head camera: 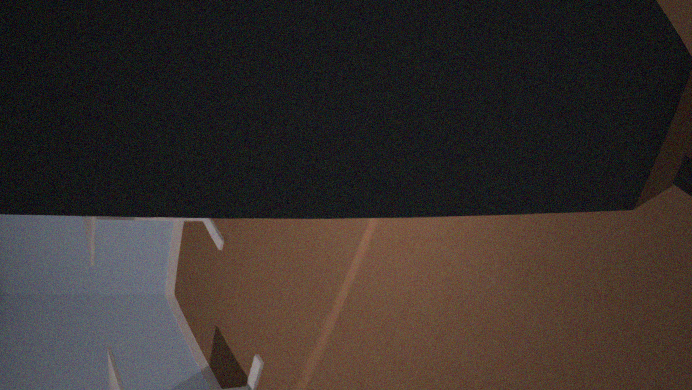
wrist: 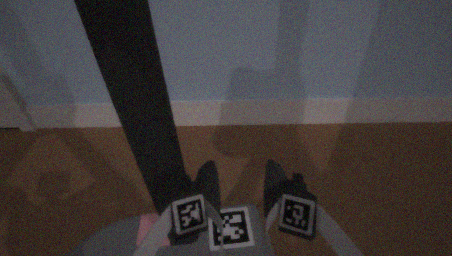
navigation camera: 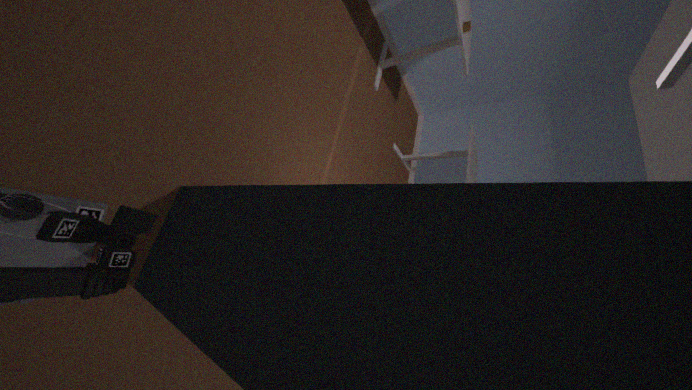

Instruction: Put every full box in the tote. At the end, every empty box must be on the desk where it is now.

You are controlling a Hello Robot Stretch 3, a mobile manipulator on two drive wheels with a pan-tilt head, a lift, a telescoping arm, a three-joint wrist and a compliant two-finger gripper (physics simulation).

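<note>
My gripper [wrist: 240, 179] is open in the wrist view, with floor and the tagged grey robot base between and below its fingers. It holds no box. No full box, empty box or tote can be made out in the three views. A pale bracket-like frame [navigation camera: 464, 45] stands out from the blue wall at the upper right of the navigation view, with a small brown patch [navigation camera: 466, 26] on it. Whether this frame is part of the desk, I cannot tell. The robot's dark mast hides much of the head and navigation views.
The dark mast [head camera: 300, 110] [navigation camera: 400, 280] [wrist: 130, 95] crosses every view. A blue wall [head camera: 75, 310] [navigation camera: 515, 130] [wrist: 215, 40] with a pale skirting board [wrist: 300, 111] meets the brown floor [head camera: 475, 300] [navigation camera: 200, 100] [wrist: 380, 185]. A white bar [navigation camera: 672, 62] shows at the navigation view's right edge.
</note>
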